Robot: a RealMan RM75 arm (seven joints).
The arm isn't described. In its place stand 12 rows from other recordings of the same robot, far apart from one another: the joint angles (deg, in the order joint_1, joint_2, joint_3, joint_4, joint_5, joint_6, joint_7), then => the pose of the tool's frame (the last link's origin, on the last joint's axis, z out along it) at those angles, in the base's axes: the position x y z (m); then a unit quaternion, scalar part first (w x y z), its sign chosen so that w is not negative.
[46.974, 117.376, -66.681, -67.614, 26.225, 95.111, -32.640] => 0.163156 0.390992 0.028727 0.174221 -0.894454 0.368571 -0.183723
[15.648, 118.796, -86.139, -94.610, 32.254, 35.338, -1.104] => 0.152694 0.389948 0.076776 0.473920 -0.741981 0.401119 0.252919
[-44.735, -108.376, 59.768, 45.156, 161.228, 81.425, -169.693] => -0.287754 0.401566 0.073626 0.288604 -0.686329 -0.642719 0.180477
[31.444, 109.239, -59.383, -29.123, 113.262, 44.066, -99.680] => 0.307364 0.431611 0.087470 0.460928 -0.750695 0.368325 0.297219
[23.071, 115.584, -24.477, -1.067, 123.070, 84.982, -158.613] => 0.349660 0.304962 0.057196 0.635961 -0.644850 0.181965 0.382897
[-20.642, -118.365, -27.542, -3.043, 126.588, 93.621, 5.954] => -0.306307 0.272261 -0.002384 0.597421 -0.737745 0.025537 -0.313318
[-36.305, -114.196, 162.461, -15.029, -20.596, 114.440, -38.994] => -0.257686 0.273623 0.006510 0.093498 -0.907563 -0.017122 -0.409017
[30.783, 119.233, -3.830, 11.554, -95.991, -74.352, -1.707] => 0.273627 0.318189 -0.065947 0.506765 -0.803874 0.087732 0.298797
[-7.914, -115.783, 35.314, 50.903, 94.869, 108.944, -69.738] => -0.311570 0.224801 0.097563 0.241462 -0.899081 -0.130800 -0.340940
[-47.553, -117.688, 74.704, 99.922, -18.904, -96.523, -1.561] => -0.055032 0.384230 0.085516 0.383847 -0.828437 -0.406160 0.037243
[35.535, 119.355, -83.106, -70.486, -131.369, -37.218, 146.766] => 0.114786 0.441507 0.008685 0.386000 -0.863164 0.276787 0.171288
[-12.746, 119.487, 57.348, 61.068, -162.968, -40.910, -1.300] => 0.272115 0.232253 -0.053878 0.553146 -0.734201 0.268729 0.287685
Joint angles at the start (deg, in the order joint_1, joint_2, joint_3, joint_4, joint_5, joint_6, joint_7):
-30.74, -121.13, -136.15, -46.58, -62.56, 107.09, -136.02
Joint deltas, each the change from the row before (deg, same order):
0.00, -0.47, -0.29, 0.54, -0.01, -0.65, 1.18
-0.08, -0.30, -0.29, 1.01, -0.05, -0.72, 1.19
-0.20, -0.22, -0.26, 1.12, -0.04, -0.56, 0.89
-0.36, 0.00, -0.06, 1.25, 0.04, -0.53, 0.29
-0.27, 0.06, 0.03, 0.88, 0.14, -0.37, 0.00
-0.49, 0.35, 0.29, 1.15, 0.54, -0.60, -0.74
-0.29, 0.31, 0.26, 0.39, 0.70, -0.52, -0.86
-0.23, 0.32, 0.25, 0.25, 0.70, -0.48, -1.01
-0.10, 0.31, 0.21, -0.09, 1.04, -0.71, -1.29
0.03, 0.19, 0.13, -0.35, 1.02, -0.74, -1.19
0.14, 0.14, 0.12, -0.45, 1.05, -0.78, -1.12
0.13, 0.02, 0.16, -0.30, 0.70, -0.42, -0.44
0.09, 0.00, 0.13, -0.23, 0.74, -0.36, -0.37
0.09, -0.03, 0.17, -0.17, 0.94, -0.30, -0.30
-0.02, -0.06, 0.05, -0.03, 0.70, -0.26, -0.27
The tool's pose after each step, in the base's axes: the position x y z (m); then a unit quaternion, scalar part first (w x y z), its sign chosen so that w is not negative. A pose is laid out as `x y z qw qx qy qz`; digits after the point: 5 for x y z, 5 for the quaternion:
-0.22148 0.29733 -0.00321 0.12955 0.79723 0.55102 0.20981
-0.22185 0.29731 -0.00717 0.12851 0.79713 0.54899 0.21606
-0.22181 0.29726 -0.01095 0.12967 0.79598 0.54843 0.22097
-0.22181 0.29766 -0.01426 0.13232 0.79322 0.55133 0.22209
-0.22209 0.29788 -0.01651 0.13438 0.79081 0.55477 0.22089
-0.22337 0.29885 -0.01875 0.13636 0.78624 0.56394 0.21262
-0.22511 0.30003 -0.01936 0.13436 0.78345 0.57174 0.20315
-0.22705 0.30119 -0.01947 0.13172 0.78014 0.58014 0.19358
-0.23027 0.30265 -0.01909 0.12480 0.77618 0.59072 0.18169
-0.23353 0.30402 -0.01854 0.11613 0.77255 0.60024 0.17143
-0.23724 0.30509 -0.01797 0.10633 0.76883 0.60950 0.16159
-0.23948 0.30517 -0.01812 0.10087 0.76781 0.61343 0.15489
-0.24155 0.30507 -0.01850 0.09625 0.76697 0.61690 0.14807
-0.24390 0.30436 -0.01940 0.09242 0.76639 0.62024 0.13932
-0.24525 0.30407 -0.02040 0.09004 0.76545 0.62305 0.13338

